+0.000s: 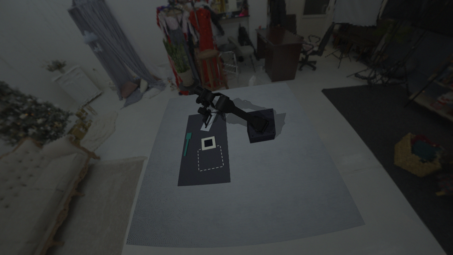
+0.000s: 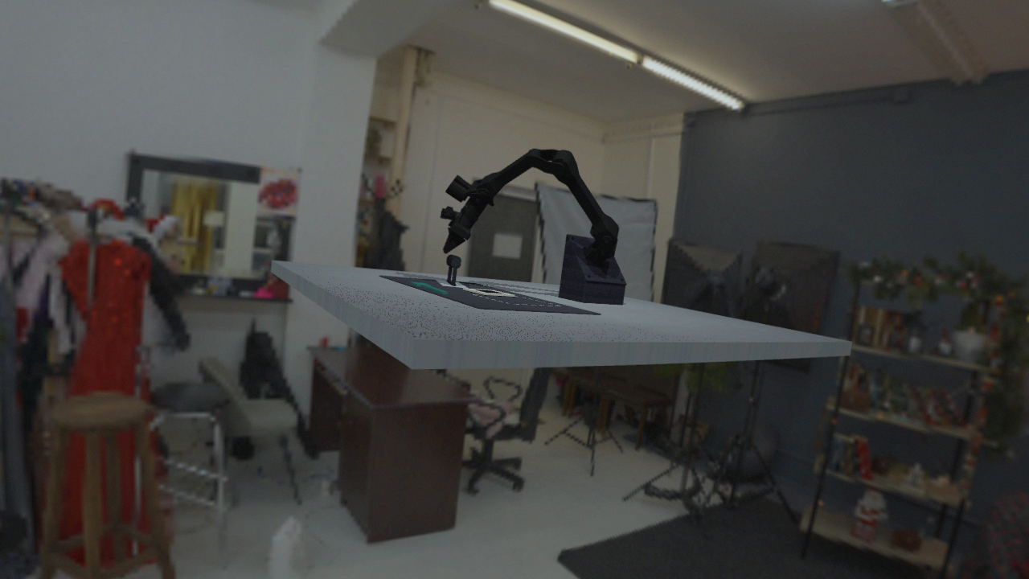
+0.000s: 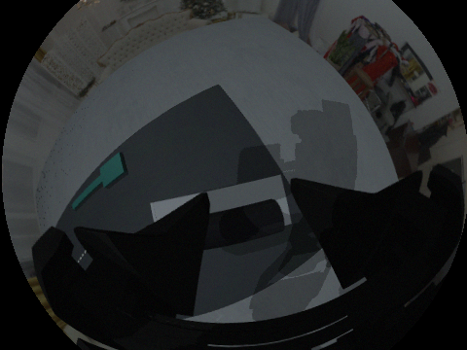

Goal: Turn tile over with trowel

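Now: the dark mat 250 mm to the left of my gripper tip and 120 mm below it. The rest, counted from my gripper tip: teal trowel (240 mm to the left, 140 mm ahead, 90 mm below); tile (270 mm to the left, 90 mm below, 30 mm behind).
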